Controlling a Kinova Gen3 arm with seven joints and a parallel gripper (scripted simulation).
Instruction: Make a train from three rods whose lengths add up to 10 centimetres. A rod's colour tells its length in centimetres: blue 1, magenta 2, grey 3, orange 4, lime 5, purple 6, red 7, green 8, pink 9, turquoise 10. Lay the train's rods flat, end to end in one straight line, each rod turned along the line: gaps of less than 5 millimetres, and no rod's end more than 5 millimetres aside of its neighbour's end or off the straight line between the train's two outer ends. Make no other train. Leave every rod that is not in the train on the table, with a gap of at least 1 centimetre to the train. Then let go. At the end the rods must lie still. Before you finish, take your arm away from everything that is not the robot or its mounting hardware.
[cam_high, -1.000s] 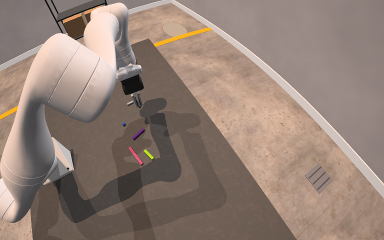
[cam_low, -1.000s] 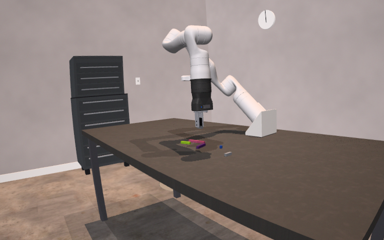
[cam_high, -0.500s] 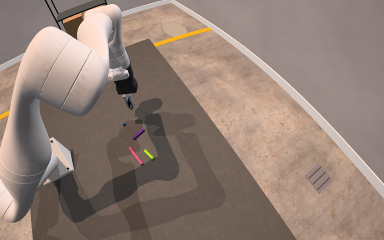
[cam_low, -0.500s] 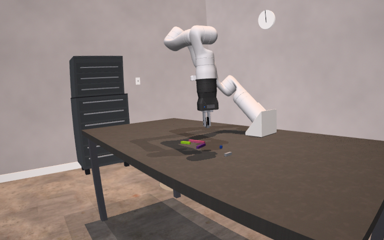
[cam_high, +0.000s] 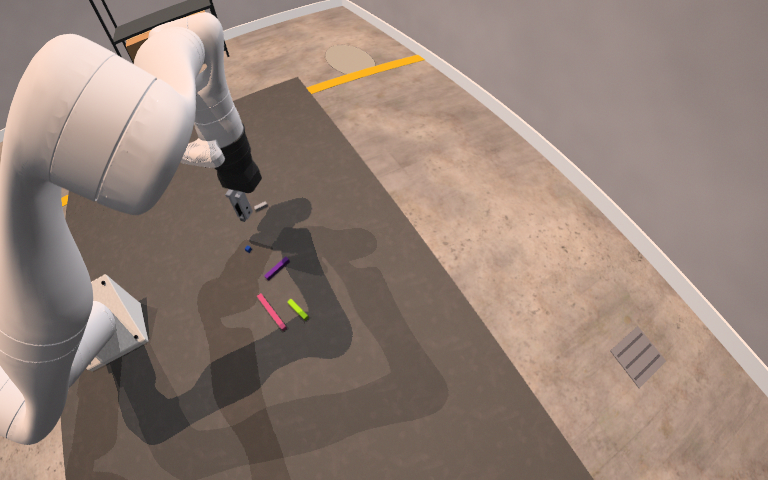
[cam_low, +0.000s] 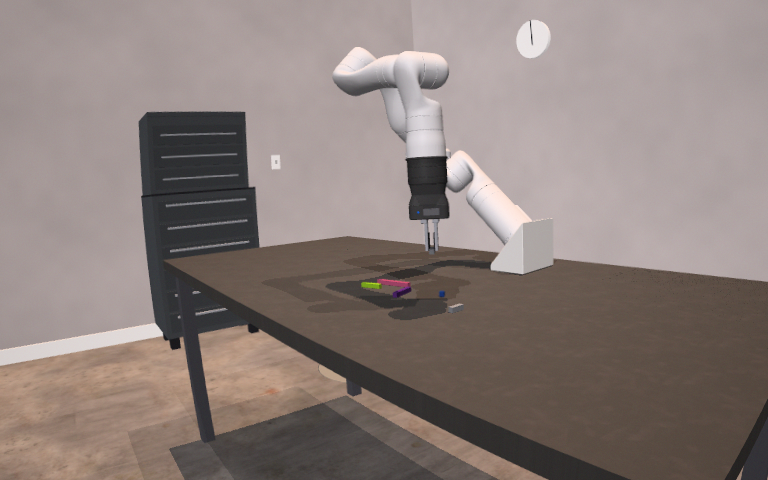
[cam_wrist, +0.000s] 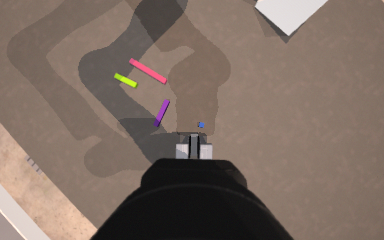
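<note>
Now: hand 3 cm past the blue rod, 1 cm to the left of it and 11 cm above it. Round my hand: lime rod 3 cm ahead, 19 cm to the right, 11 cm below; purple rod 2 cm ahead, 8 cm to the right, 11 cm below; pink rod 2 cm behind, 17 cm to the right, 11 cm below.
</note>
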